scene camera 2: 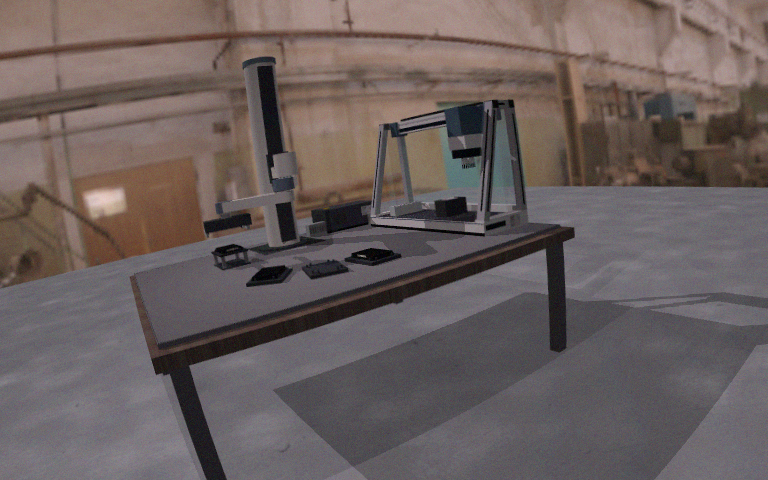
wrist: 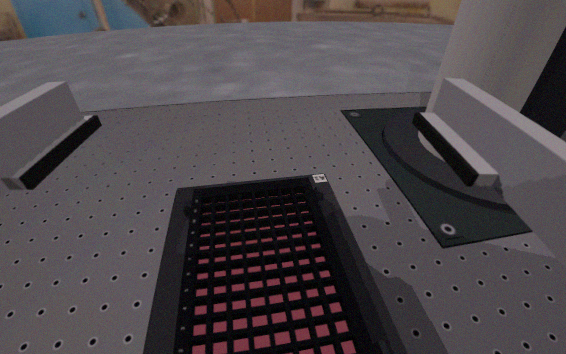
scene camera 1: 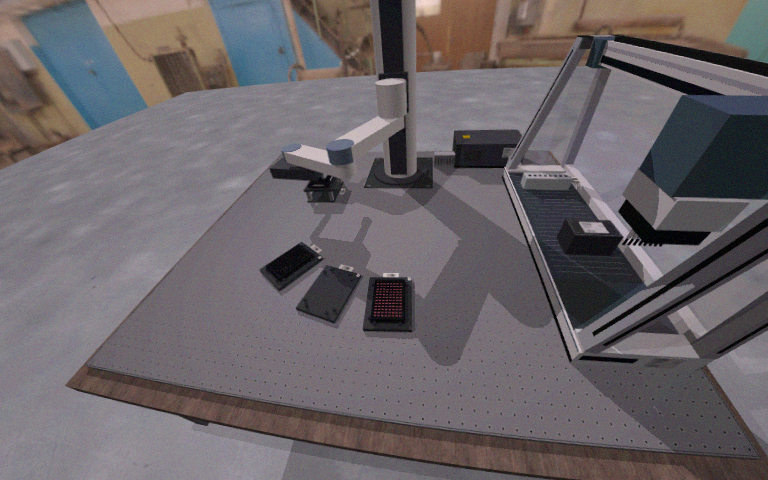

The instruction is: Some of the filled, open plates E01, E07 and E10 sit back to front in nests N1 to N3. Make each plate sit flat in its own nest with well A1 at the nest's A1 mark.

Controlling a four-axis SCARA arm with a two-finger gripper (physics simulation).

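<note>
Three nests lie at mid-table; their numbers are unreadable. The left nest [scene camera 1: 278, 283] bears a dark plate [scene camera 1: 292, 263] [scene camera 2: 270, 273]. The middle nest [scene camera 1: 329, 292] [scene camera 2: 325, 268] bears no plate. The right nest [scene camera 1: 388, 326] bears a red-filled plate [scene camera 1: 388, 300] [scene camera 2: 372, 253]. Both plates look flat. Another red-filled plate [wrist: 262, 270] [scene camera 2: 229, 248] sits on a raised stand [scene camera 1: 322, 199] [scene camera 2: 232, 264] [wrist: 169, 260]. The stand's A1 tag is at its far right corner in the wrist view; small marks run along the plate's left side. My gripper [wrist: 254, 98] is open above the stand, fingers wide apart, nothing between.
The arm's column [scene camera 1: 390, 158] [scene camera 2: 271, 212] stands right of the stand. A black box unit [scene camera 1: 481, 150] [scene camera 2: 342, 217] is behind. The gantry machine at right holds a dark box [scene camera 1: 589, 240] [scene camera 2: 450, 207] and a white rack [scene camera 1: 546, 180] on its deck.
</note>
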